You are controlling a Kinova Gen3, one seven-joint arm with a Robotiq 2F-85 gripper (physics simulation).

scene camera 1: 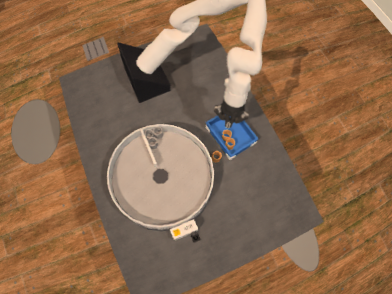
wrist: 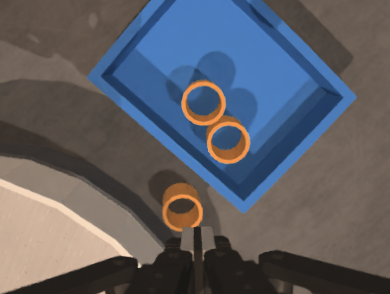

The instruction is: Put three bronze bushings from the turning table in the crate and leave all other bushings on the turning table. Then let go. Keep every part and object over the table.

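Places are measured from the arm's base along level axes (x right, y back, z down), in centimetres.
Pixels of known places: gripper, between the fingertips: (scene camera 1: 227, 126) (wrist: 197, 246); arm's base, origin of its link: (scene camera 1: 145, 66).
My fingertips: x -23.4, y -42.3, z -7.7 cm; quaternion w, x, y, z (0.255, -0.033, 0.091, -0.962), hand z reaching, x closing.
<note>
Ahead of a thing's pixels: the offset from my fingertips to its top centre. "spot": to the spot under its first point. Level surfaces: height alone.
The blue crate {dx -5.3, dy +4.4, dz +15.6 cm} (scene camera 1: 244, 133) (wrist: 280, 60) holds two orange-bronze bushings standing upright side by side: one bushing {dx -3.0, dy +3.9, dz +16.3 cm} (scene camera 1: 223, 134) (wrist: 184, 103) and another bushing {dx -3.1, dy -0.3, dz +16.3 cm} (scene camera 1: 230, 147) (wrist: 228, 161) nearer the crate's corner. A third bronze bushing {dx +4.4, dy -4.1, dz +16.4 cm} (scene camera 1: 217, 160) (wrist: 181, 191) stands on the table outside the crate, between it and the turning table (scene camera 1: 213, 175) (wrist: 45, 177). Three grey bushings sit by the turning table's divider at its upper rim: one {dx +25.2, dy +11.3, dz +11.5 cm} (scene camera 1: 158, 134), one {dx +29.0, dy +11.1, dz +11.5 cm} (scene camera 1: 149, 137) and one {dx +28.5, dy +7.3, dz +11.5 cm} (scene camera 1: 152, 146). My gripper (scene camera 1: 228, 124) (wrist: 197, 246) is shut and empty, above the crate's near side in the scene view.
The light divider bar {spot: dx +30.2, dy +4.8, dz +10.9 cm} (scene camera 1: 149, 147) stands inside the turning table. A black angular block (scene camera 1: 145, 80) stands at the upper left of the dark table {dz +20.6 cm} (scene camera 1: 260, 200). A white label box {spot: dx +25.8, dy -30.0, dz +14.8 cm} (scene camera 1: 184, 229) and a small black part {spot: dx +22.6, dy -33.9, dz +18.1 cm} (scene camera 1: 195, 237) are beside the turning table's lower rim.
</note>
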